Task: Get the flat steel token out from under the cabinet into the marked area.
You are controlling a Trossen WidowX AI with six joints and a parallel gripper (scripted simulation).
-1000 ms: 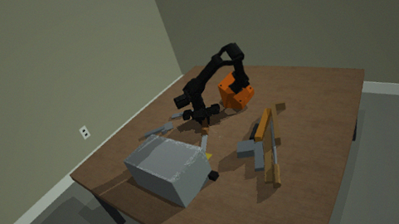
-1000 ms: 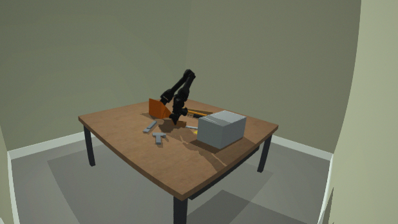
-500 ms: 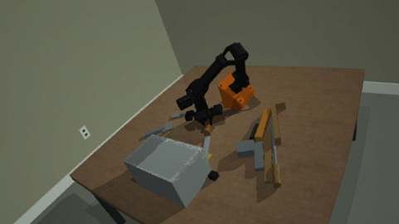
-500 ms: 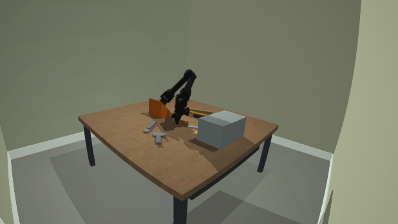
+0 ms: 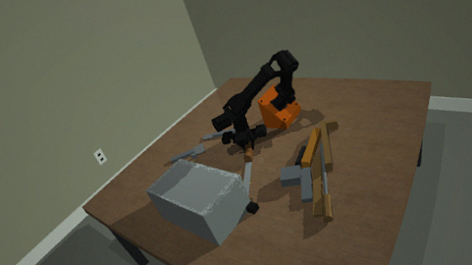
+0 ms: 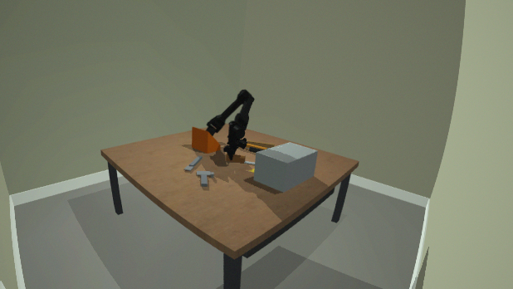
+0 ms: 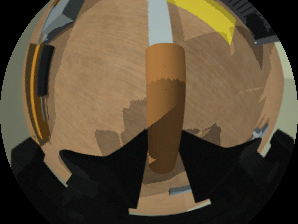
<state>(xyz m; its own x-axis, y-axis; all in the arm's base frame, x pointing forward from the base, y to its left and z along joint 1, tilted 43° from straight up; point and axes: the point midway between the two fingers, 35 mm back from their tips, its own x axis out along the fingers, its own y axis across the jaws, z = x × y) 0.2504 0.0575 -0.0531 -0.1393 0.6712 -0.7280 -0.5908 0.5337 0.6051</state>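
Now: gripper tip 25 cm to the right of the orange bar, 10 cm past it and 1 cm below it. The rest, counted from my gripper tip: grey block 27 cm to the left, 8 cm ahead, 1 cm above; then wooden stick 38 cm to the left, 6 cm ahead; then grey t-piece 28 cm to the right, 12 cm ahead.
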